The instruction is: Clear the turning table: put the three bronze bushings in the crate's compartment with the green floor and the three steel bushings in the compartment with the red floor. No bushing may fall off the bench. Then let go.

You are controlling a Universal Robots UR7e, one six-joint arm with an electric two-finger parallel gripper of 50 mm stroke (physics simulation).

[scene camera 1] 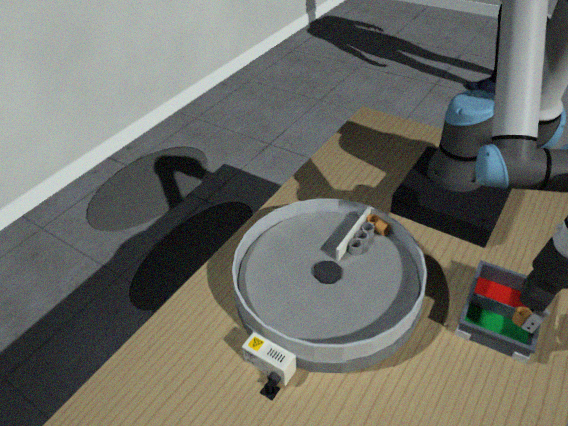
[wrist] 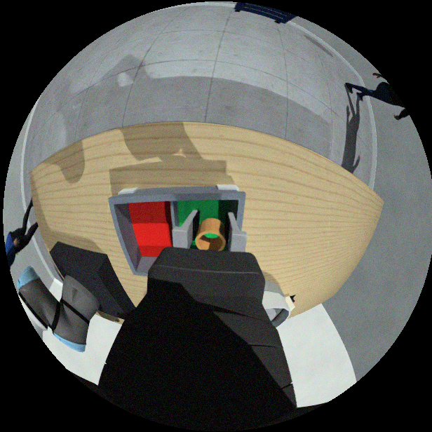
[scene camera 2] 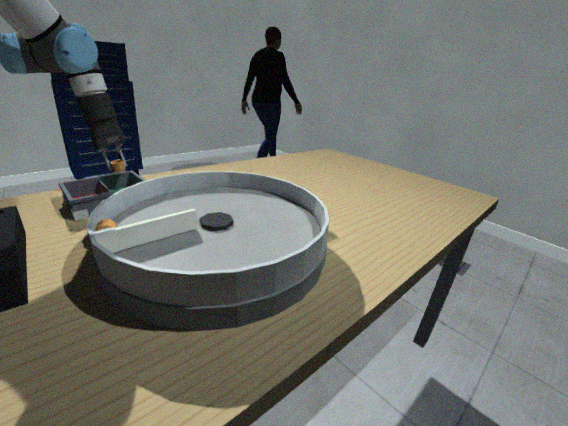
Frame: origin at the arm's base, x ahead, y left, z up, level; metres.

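Where they show: gripper, fingertip midpoint: [scene camera 1: 527, 323] [scene camera 2: 118, 168]; arm's base, origin of the base link: [scene camera 1: 455, 173].
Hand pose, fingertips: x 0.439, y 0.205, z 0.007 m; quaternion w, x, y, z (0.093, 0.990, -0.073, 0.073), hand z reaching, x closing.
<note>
Things, the pixels of their centre, and the offset from my fingertips. "spot": a spot on its surface instead. Level surfaces: height alone.
- bronze bushing, body centre: [scene camera 1: 522, 316] [scene camera 2: 118, 165] 0.003 m back, 0.014 m right, 0.011 m up
- compartment with the green floor, surface spot: [scene camera 1: 486, 319] spot: 0.030 m back, 0.067 m right, 0.064 m down
- red floor, its level: 0.064 m down
- crate, surface spot: [scene camera 1: 492, 341] spot: 0.035 m ahead, 0.053 m right, 0.045 m down
- turning table, body centre: [scene camera 2: 216, 223] [scene camera 1: 327, 273] 0.008 m ahead, 0.416 m right, 0.018 m down
- white bar, surface spot: [scene camera 2: 155, 230] [scene camera 1: 350, 234] spot: 0.107 m back, 0.400 m right, 0.004 m up
- white box with a yellow label, surface spot: [scene camera 1: 272, 356] spot: 0.246 m ahead, 0.445 m right, 0.012 m down
My gripper [scene camera 1: 523, 317] [scene camera 2: 115, 166] [wrist: 211, 220] is shut on a bronze bushing [scene camera 1: 520, 316] [scene camera 2: 118, 166] [wrist: 212, 223], held over the compartment with the green floor [scene camera 1: 486, 319] [wrist: 199, 206]. The red floor [scene camera 1: 497, 291] [wrist: 152, 237] of the crate [scene camera 1: 492, 341] [wrist: 150, 194] shows no bushing where visible. On the turning table [scene camera 1: 285, 300] [scene camera 2: 270, 230], three steel bushings [scene camera 1: 355, 250] stand in a row beside the white bar [scene camera 1: 353, 235] [scene camera 2: 155, 230]. Two bronze bushings are at its outer end, one near the bar and one lying on its side [scene camera 1: 384, 228]. Part of the green floor is hidden by the gripper.
A raised rim surrounds the turning table. A white box with a yellow label [scene camera 1: 272, 356] stands beside it on a black mount. The black block [scene camera 1: 445, 212] under the arm's base stands behind the crate and table. A person [scene camera 2: 269, 85] is beyond the bench.
</note>
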